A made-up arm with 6 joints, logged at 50 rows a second.
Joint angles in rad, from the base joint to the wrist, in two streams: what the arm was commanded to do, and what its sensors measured. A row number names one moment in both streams.
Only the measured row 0 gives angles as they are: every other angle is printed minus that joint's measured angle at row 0.
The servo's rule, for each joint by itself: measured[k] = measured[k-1] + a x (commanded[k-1-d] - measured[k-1]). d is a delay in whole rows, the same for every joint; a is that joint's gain. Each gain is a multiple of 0.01, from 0.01 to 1. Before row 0 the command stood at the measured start. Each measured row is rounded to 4 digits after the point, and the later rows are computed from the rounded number. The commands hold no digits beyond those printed.
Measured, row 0:
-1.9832 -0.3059 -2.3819 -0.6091 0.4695 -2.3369
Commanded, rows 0 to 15:
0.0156 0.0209 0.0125 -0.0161 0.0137 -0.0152
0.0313 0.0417 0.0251 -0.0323 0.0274 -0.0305
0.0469 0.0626 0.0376 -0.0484 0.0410 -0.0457
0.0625 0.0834 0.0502 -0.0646 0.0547 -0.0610
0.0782 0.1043 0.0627 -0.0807 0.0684 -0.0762
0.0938 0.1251 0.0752 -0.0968 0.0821 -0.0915
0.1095 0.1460 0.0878 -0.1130 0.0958 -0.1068
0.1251 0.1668 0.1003 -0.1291 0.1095 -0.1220
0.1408 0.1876 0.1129 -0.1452 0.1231 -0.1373
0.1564 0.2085 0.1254 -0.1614 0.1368 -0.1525
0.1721 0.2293 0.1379 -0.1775 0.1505 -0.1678
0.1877 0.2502 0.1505 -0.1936 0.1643 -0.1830
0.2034 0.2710 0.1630 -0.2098 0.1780 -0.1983
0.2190 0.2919 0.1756 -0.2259 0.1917 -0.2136
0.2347 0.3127 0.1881 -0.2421 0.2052 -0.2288
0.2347 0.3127 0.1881 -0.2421 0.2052 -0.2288
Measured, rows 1 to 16:
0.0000 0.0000 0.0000 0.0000 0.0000 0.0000
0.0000 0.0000 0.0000 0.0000 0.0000 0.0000
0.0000 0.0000 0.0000 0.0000 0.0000 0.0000
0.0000 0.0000 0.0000 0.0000 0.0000 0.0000
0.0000 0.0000 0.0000 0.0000 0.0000 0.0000
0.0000 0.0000 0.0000 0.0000 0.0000 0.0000
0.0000 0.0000 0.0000 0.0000 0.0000 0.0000
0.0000 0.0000 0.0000 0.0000 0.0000 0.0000
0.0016 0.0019 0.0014 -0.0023 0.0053 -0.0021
0.0046 0.0055 0.0040 -0.0065 0.0139 -0.0061
0.0088 0.0106 0.0077 -0.0124 0.0245 -0.0116
0.0142 0.0172 0.0124 -0.0197 0.0363 -0.0185
0.0206 0.0250 0.0179 -0.0282 0.0488 -0.0266
0.0279 0.0340 0.0242 -0.0378 0.0618 -0.0357
0.0361 0.0441 0.0312 -0.0483 0.0751 -0.0457
0.0450 0.0551 0.0388 -0.0596 0.0885 -0.0564
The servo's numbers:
d 8
a 0.10 0.09 0.11 0.14 0.39 0.14

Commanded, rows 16 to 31:
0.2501 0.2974 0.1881 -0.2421 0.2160 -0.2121
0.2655 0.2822 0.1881 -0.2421 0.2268 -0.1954
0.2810 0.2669 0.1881 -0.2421 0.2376 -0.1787
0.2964 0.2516 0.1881 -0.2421 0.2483 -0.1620
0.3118 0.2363 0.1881 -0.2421 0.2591 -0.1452
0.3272 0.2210 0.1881 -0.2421 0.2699 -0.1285
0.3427 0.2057 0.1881 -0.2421 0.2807 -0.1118
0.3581 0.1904 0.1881 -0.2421 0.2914 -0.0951
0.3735 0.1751 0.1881 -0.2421 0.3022 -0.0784
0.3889 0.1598 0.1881 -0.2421 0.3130 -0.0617
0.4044 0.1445 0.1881 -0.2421 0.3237 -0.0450
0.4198 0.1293 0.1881 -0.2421 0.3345 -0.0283
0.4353 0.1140 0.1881 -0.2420 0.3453 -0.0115
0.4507 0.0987 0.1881 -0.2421 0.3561 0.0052
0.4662 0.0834 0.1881 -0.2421 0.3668 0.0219
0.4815 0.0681 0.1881 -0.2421 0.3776 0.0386
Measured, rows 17 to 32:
0.0546 0.0670 0.0470 -0.0716 0.1020 -0.0677
0.0648 0.0797 0.0556 -0.0842 0.1156 -0.0796
0.0755 0.0932 0.0647 -0.0973 0.1292 -0.0919
0.0867 0.1073 0.0741 -0.1108 0.1429 -0.1047
0.0984 0.1220 0.0839 -0.1247 0.1566 -0.1178
0.1105 0.1373 0.0940 -0.1389 0.1703 -0.1312
0.1229 0.1531 0.1044 -0.1533 0.1839 -0.1449
0.1341 0.1675 0.1136 -0.1657 0.1922 -0.1566
0.1457 0.1792 0.1218 -0.1764 0.2015 -0.1644
0.1577 0.1885 0.1291 -0.1856 0.2114 -0.1687
0.1700 0.1956 0.1356 -0.1935 0.2216 -0.1701
0.1826 0.2006 0.1414 -0.2003 0.2320 -0.1690
0.1955 0.2038 0.1465 -0.2062 0.2426 -0.1657
0.2087 0.2053 0.1511 -0.2112 0.2532 -0.1605
0.2221 0.2053 0.1552 -0.2155 0.2639 -0.1537
0.2357 0.2040 0.1588 -0.2192 0.2746 -0.1455

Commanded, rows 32 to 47:
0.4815 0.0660 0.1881 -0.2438 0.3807 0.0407
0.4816 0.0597 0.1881 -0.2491 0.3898 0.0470
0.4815 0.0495 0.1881 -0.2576 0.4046 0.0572
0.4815 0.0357 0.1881 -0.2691 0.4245 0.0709
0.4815 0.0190 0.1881 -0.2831 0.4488 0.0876
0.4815 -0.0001 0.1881 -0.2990 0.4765 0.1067
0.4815 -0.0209 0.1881 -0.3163 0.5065 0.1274
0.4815 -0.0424 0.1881 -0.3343 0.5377 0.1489
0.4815 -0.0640 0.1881 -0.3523 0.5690 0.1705
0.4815 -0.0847 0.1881 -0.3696 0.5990 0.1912
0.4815 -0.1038 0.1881 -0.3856 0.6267 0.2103
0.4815 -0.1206 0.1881 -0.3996 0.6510 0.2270
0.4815 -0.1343 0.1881 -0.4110 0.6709 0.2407
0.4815 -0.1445 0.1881 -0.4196 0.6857 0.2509
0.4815 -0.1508 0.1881 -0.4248 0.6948 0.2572
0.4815 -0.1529 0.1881 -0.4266 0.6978 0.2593
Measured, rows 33 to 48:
0.2495 0.2014 0.1620 -0.2224 0.2854 -0.1361
0.2634 0.1977 0.1649 -0.2252 0.2962 -0.1257
0.2775 0.1929 0.1675 -0.2276 0.3069 -0.1144
0.2917 0.1872 0.1698 -0.2296 0.3177 -0.1023
0.3061 0.1806 0.1718 -0.2313 0.3285 -0.0896
0.3206 0.1732 0.1736 -0.2328 0.3393 -0.0763
0.3352 0.1651 0.1752 -0.2341 0.3500 -0.0626
0.3498 0.1564 0.1766 -0.2352 0.3608 -0.0484
0.3630 0.1483 0.1779 -0.2364 0.3686 -0.0359
0.3749 0.1403 0.1790 -0.2382 0.3769 -0.0243
0.3856 0.1321 0.1800 -0.2409 0.3877 -0.0129
0.3952 0.1234 0.1809 -0.2448 0.4021 -0.0012
0.4038 0.1140 0.1817 -0.2502 0.4203 0.0112
0.4116 0.1037 0.1824 -0.2570 0.4422 0.0246
0.4186 0.0925 0.1830 -0.2653 0.4673 0.0390
0.4249 0.0804 0.1836 -0.2750 0.4948 0.0544

